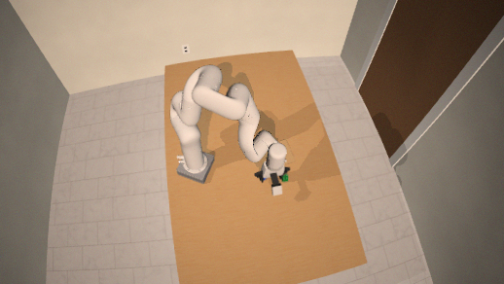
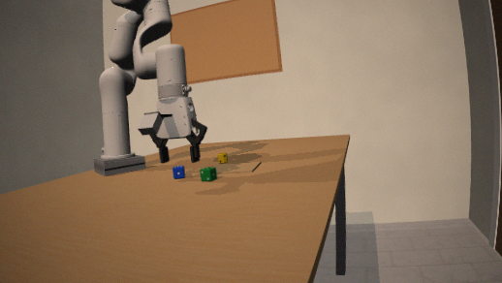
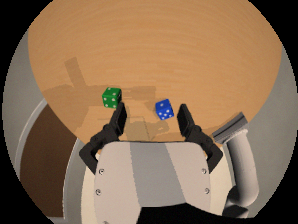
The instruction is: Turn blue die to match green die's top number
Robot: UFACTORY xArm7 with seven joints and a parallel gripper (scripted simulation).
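Now: hand 3 cm past the blue die, 3 cm to the right of it and 4 cm above it. The rest, counted from my hand: green die 7 cm ahead, 2 cm to the left, 4 cm below; yellow die 5 cm behind, 25 cm to the left, 4 cm below.
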